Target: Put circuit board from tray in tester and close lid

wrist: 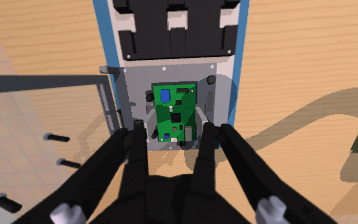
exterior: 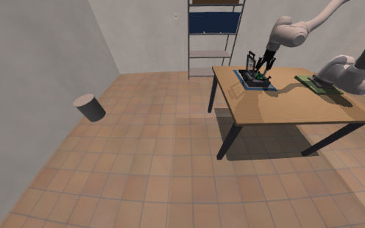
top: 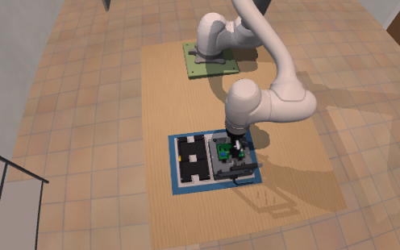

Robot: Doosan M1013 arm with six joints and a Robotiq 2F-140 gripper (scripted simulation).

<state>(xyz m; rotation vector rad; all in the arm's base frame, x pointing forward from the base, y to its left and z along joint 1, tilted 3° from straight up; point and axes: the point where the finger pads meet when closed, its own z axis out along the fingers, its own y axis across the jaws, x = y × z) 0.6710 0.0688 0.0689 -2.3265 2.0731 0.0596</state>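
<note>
My gripper is now 2 cm above the green circuit board. Round my hand: tester lid: 12 cm ahead, 9 cm above, 1 cm to the left; then pin plate: 3 cm below, 1 cm to the left.
</note>
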